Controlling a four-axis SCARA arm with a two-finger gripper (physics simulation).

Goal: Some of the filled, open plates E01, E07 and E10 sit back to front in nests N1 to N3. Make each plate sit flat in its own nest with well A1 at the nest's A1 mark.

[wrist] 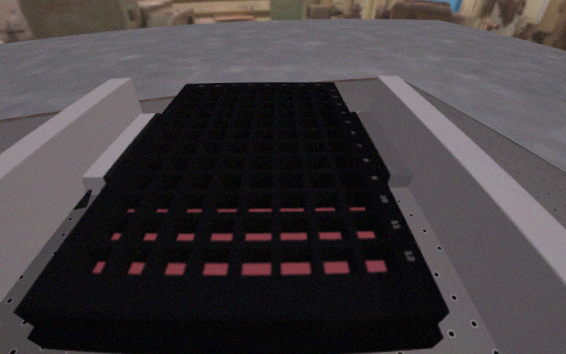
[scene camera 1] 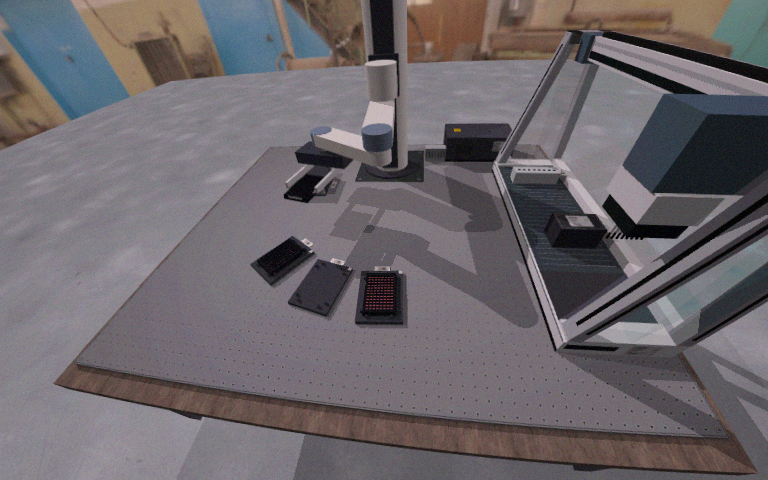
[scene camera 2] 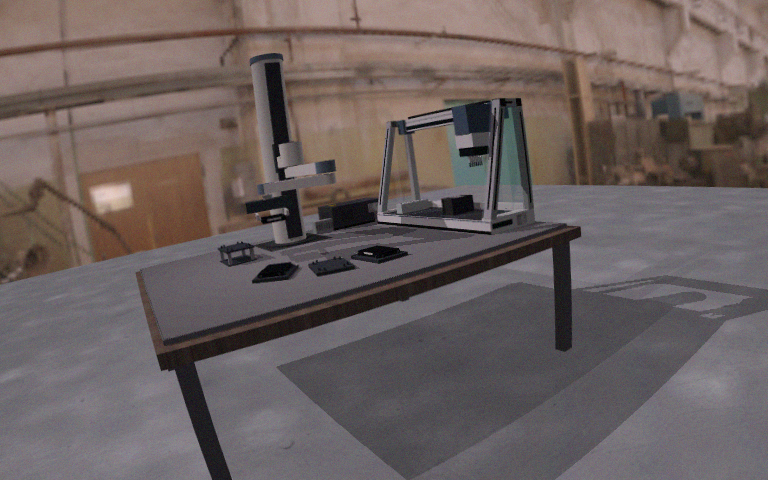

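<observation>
My gripper (scene camera 1: pixel 301 188) (scene camera 2: pixel 272 218) (wrist: pixel 254 98) is shut on a black well plate (scene camera 1: pixel 307 186) (wrist: pixel 250 162). The plate is held along its long sides, above the table at the left rear. In the wrist view its three nearest well rows show pink, and numbers run down its right edge. The left nest (scene camera 1: pixel 272 279) holds a dark plate (scene camera 1: pixel 282 254) (scene camera 2: pixel 276 270). The middle nest (scene camera 1: pixel 321 286) (scene camera 2: pixel 331 266) bears no plate. The right nest (scene camera 1: pixel 380 320) holds a plate (scene camera 1: pixel 380 293) (scene camera 2: pixel 378 251) with pink wells. Plate names and A1 marks are too small to read.
A low stand on posts (scene camera 2: pixel 236 247) is at the left, largely hidden by the held plate in scene camera 1. A dark box (scene camera 1: pixel 475 141) (scene camera 2: pixel 346 214) stands beside the arm's column. A framed machine (scene camera 1: pixel 586 333) (scene camera 2: pixel 436 224) occupies the right side, with a black block (scene camera 1: pixel 576 230) inside.
</observation>
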